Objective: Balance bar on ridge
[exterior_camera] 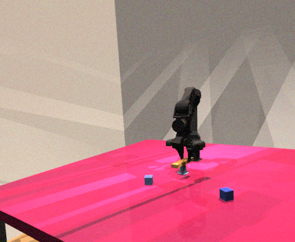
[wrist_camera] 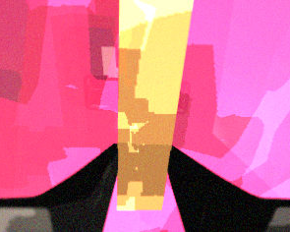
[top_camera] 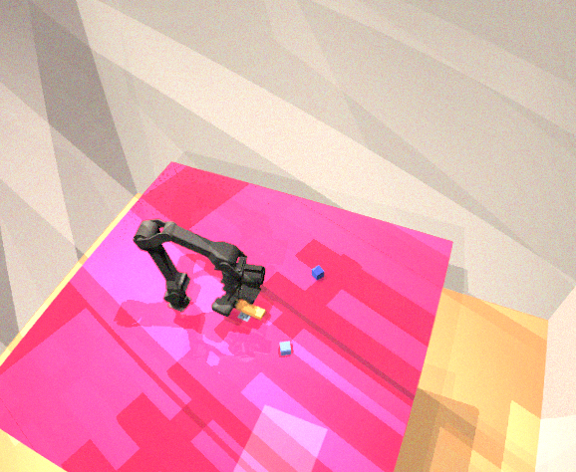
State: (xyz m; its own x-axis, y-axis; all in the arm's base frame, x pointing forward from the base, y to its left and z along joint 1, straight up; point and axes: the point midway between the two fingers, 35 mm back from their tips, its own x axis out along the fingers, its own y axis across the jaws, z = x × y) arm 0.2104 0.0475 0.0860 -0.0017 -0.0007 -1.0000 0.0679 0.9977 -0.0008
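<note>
The yellow bar lies 30 mm ahead of my gripper tip. Round my gripper tip: dark blue cube (200 mm ahead, 250 mm to the left, 40 mm below); then light blue cube (210 mm ahead, 70 mm to the right, 40 mm below).
</note>
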